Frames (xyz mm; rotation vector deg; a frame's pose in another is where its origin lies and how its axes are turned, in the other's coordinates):
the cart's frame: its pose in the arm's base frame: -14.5 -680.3 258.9 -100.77 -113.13 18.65
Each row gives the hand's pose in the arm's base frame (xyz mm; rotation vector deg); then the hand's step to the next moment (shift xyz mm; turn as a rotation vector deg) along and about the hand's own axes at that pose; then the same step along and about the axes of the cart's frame.
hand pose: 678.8 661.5 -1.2 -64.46 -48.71 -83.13
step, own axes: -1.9 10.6 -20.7 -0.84 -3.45 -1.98
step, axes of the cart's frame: -22.3 6.6 1.7 -0.91 -2.87 2.74
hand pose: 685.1 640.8 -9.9 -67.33 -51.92 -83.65
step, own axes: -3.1 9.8 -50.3 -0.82 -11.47 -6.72
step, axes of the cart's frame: -50.8 -0.7 7.4 -3.27 -10.56 7.43
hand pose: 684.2 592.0 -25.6 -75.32 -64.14 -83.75
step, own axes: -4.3 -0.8 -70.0 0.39 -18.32 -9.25
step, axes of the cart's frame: -66.7 -21.0 5.8 -3.53 -17.32 10.44
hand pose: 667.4 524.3 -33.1 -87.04 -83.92 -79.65
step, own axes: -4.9 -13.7 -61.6 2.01 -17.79 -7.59
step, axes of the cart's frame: -51.1 -37.3 -0.7 -1.45 -17.00 9.33
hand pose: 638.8 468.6 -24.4 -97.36 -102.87 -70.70
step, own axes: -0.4 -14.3 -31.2 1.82 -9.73 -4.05
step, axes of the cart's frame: -19.0 -28.5 -2.3 -0.19 -9.56 4.80
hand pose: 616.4 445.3 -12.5 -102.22 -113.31 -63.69
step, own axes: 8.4 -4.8 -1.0 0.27 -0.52 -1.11
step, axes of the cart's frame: 6.8 -6.9 0.3 -0.32 -1.18 -0.27
